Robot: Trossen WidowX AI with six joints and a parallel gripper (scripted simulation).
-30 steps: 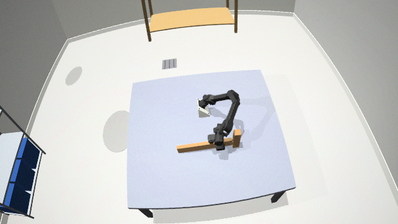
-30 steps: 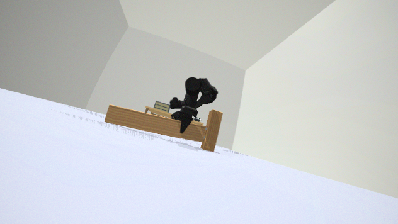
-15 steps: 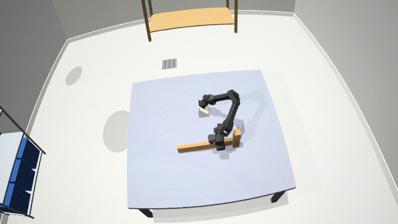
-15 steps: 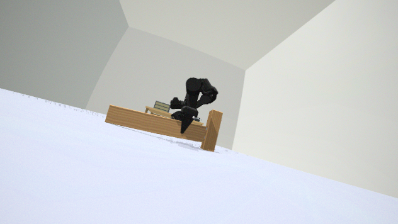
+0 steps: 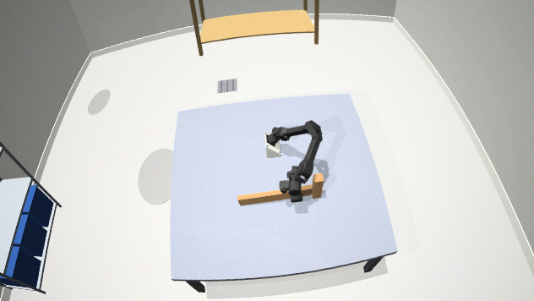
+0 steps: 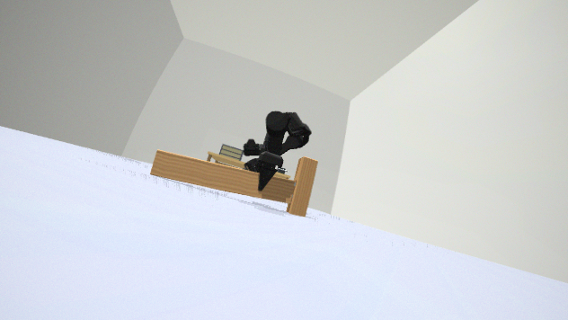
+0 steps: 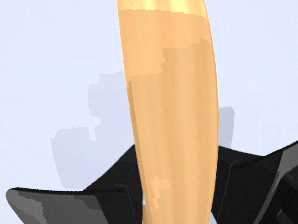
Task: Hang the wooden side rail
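Now: the headboard post 10 mm behind my gripper tip, 130 mm to the left of it and 40 mm above it.
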